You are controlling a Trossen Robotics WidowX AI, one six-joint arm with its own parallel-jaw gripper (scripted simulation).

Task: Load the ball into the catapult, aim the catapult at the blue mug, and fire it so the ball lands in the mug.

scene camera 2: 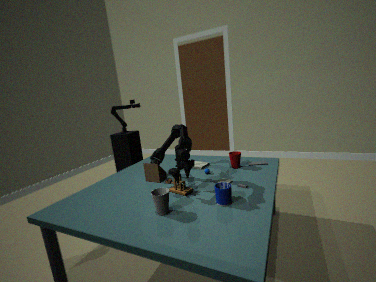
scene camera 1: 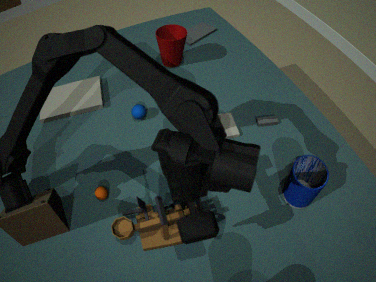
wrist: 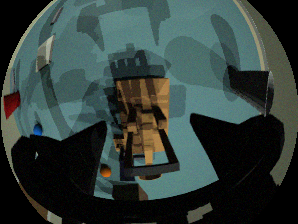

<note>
The gripper [scene camera 1: 186,211] is open and holds nothing. Also in view: a catapult [scene camera 1: 159,229] and a blue mug [scene camera 1: 309,175].
The catapult is seen too in the wrist view [wrist: 144,103]. The gripper shows as well in the wrist view [wrist: 149,121]. The wrist view does not show the blue mug: it is out of frame.
</note>
